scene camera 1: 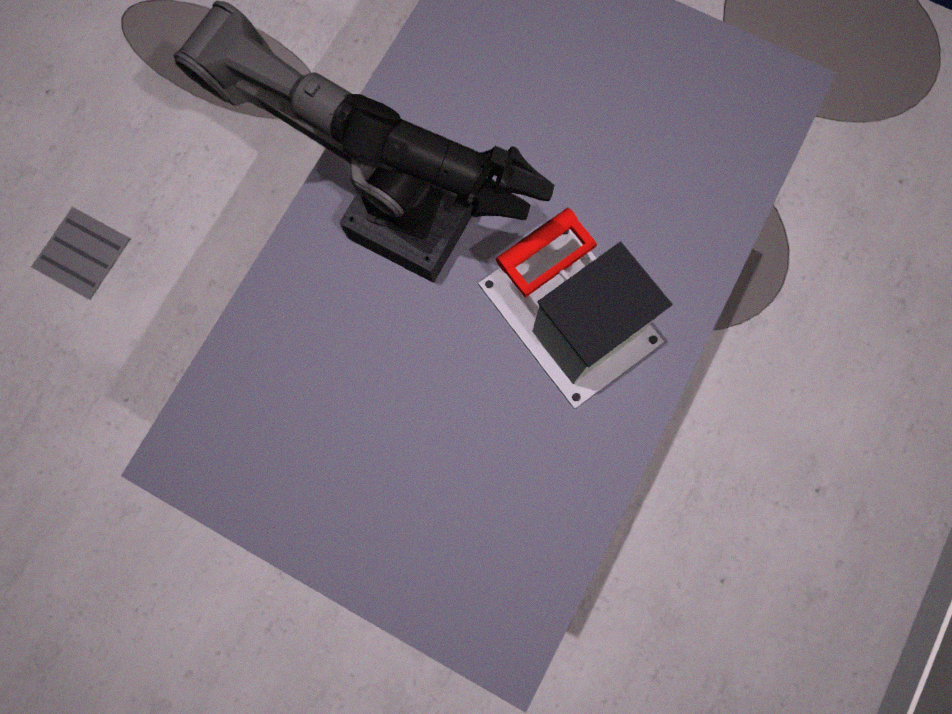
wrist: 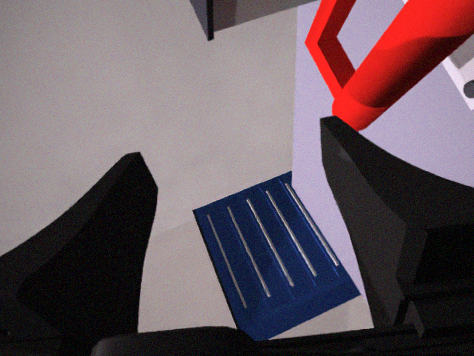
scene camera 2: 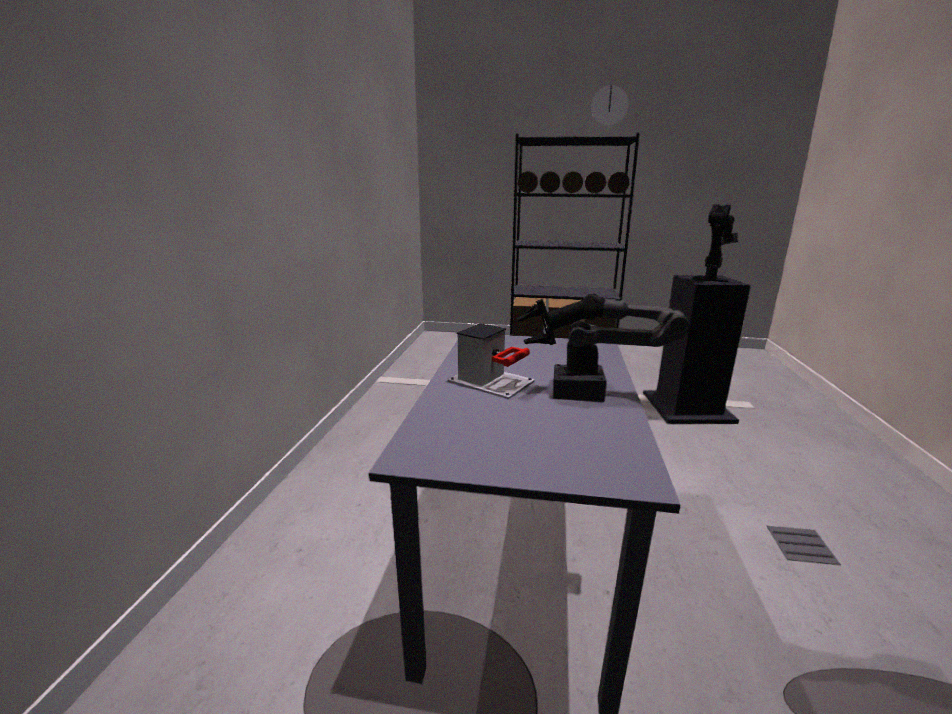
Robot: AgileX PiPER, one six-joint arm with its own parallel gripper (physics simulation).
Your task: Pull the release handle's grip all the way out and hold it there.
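Note:
The release handle's red grip (scene camera 1: 534,239) (wrist: 400,65) is a rectangular loop in front of a grey housing with a dark lid (scene camera 1: 603,303) (scene camera 2: 476,357). The red grip also shows in scene camera 2 (scene camera 2: 525,353). A thin rod shows between grip and housing. The housing stands on a white plate (scene camera 1: 622,361). My gripper (scene camera 1: 538,201) (scene camera 2: 524,328) (wrist: 232,155) is open and empty. It is apart from the grip, on the arm's side and higher than it. In the wrist view the grip is at the upper right, beyond the right fingertip.
The table (scene camera 1: 346,430) (scene camera 2: 522,453) carries the arm's base (scene camera 1: 407,238) (scene camera 2: 579,384) beside the plate. A black pedestal (scene camera 2: 703,345) with another arm (scene camera 2: 718,238) and a shelf rack (scene camera 2: 576,140) stand behind. A blue slab with pale stripes (wrist: 275,250) shows beyond the table edge.

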